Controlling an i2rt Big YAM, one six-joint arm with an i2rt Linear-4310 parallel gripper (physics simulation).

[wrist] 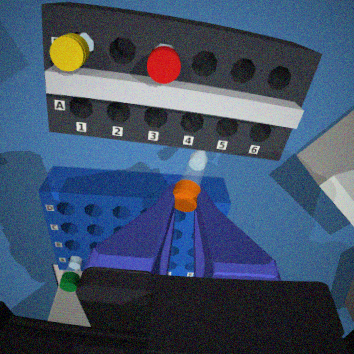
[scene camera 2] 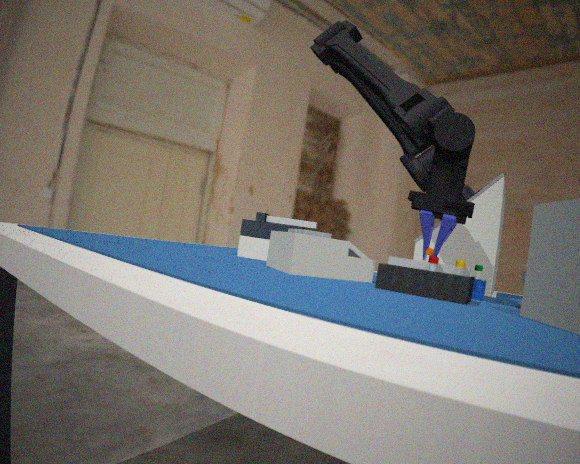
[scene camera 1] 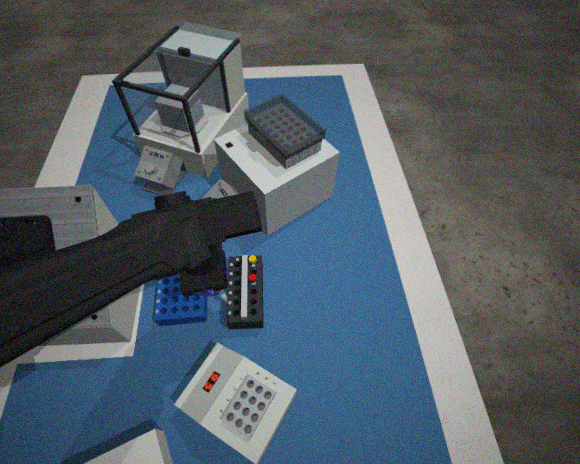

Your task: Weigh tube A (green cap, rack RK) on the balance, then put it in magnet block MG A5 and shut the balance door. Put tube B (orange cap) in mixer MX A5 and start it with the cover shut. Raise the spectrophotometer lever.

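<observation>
My gripper [scene camera 1: 214,292] [scene camera 2: 431,254] [wrist: 185,192] is shut on the orange-capped tube B. Its orange cap [scene camera 2: 429,251] [wrist: 186,195] is between the fingertips. Its clear body [wrist: 196,165] tilts toward the magnet block in the wrist view. The tube is above the blue rack's edge and the gap beside the black magnet block [scene camera 1: 245,323] [scene camera 2: 425,284] [wrist: 220,35]. No tube shows in the magnet block's row A; yellow- and red-capped tubes stand in row B. Green-capped tube A [scene camera 2: 479,268] [wrist: 70,281] stands at the blue rack's [scene camera 1: 180,319] [wrist: 112,186] row A end. The arm hides part of the rack.
The glass-cased balance [scene camera 1: 233,75] stands at the back, beside a white box [scene camera 1: 302,200] with a transparent-covered block. A white device with a red display [scene camera 1: 211,382] and wells is in front. A large grey housing [scene camera 1: 75,215] stands left, partly behind the arm.
</observation>
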